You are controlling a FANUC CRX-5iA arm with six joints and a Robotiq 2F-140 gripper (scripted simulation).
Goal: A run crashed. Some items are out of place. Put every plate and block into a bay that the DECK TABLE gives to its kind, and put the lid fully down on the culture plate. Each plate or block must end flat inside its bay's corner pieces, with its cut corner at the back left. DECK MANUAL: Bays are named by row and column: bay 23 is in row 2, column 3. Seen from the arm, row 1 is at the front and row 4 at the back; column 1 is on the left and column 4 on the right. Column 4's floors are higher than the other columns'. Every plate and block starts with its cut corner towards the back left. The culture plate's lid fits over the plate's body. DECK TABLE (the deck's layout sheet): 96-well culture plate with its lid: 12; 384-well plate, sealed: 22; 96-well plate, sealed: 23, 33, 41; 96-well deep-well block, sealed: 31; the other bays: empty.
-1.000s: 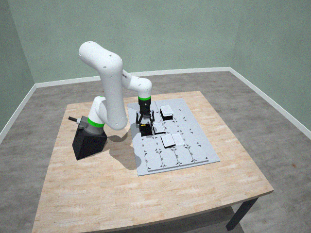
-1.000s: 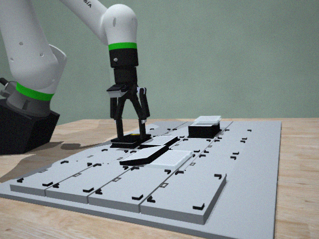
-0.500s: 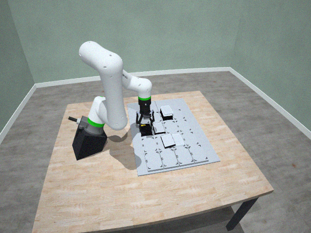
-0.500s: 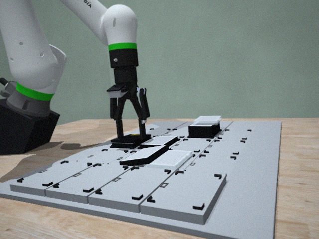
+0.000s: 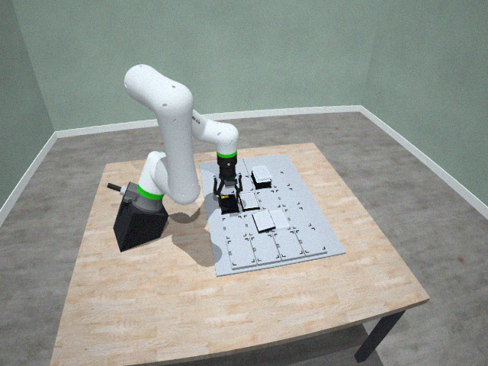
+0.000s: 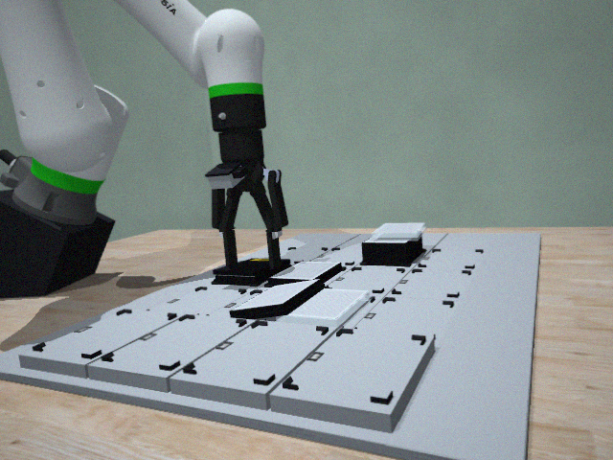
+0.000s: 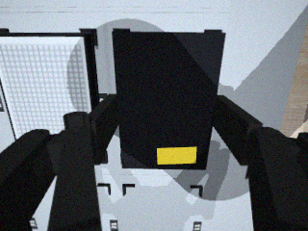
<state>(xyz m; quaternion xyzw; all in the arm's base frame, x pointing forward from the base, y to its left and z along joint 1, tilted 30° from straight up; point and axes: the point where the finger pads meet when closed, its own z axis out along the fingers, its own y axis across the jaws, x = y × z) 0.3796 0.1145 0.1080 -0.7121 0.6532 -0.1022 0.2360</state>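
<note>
My hand is 2 cm above the black culture plate lid. The rest, counted from my hand: flat white plate: 23 cm ahead, 13 cm to the right, 3 cm below; then black deep-well block: 19 cm to the left, 19 cm ahead, 2 cm below.
</note>
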